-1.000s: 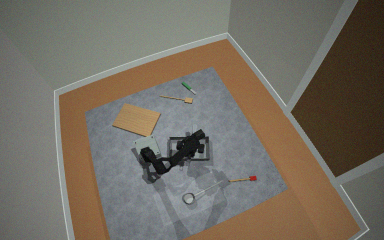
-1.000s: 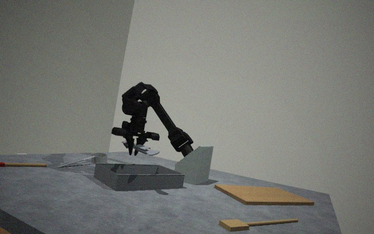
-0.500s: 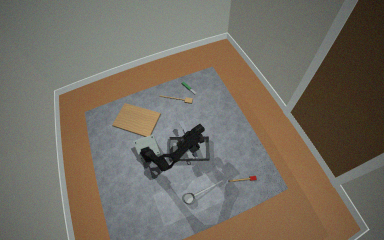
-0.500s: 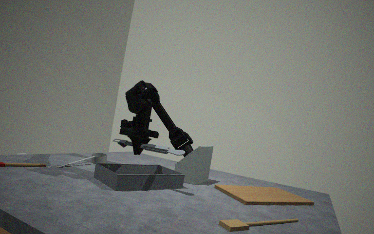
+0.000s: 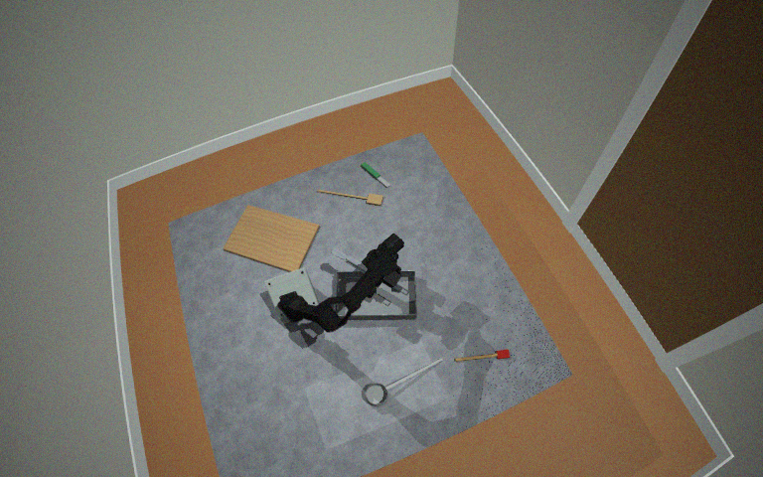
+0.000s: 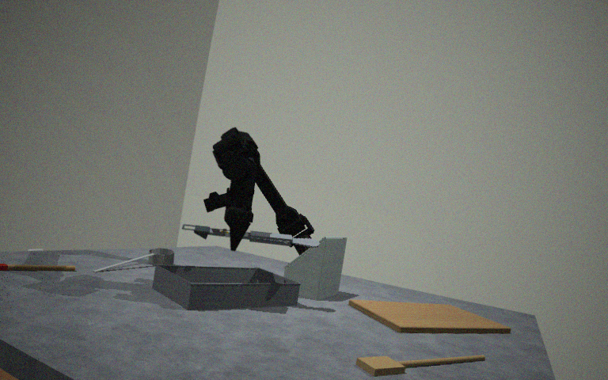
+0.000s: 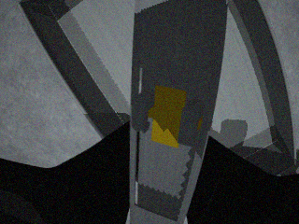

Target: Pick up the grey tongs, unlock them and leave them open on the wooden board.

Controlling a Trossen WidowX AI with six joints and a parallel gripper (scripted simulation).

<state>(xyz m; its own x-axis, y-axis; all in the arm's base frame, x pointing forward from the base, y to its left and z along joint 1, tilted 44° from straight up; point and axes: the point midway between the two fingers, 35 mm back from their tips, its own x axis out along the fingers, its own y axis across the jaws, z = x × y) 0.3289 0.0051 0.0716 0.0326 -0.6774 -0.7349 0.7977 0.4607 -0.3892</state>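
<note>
The yellow lock piece lies 10 mm ahead of my gripper tip, 20 mm to the right of it and 40 mm above it. Also, from my gripper tip: red-headed spatula: 290 mm ahead, 380 mm to the right, 110 mm below; then roasting tin: 20 mm behind, 10 mm to the right, 90 mm below; then wooden board: 350 mm behind, 400 mm to the left, 110 mm below.
</note>
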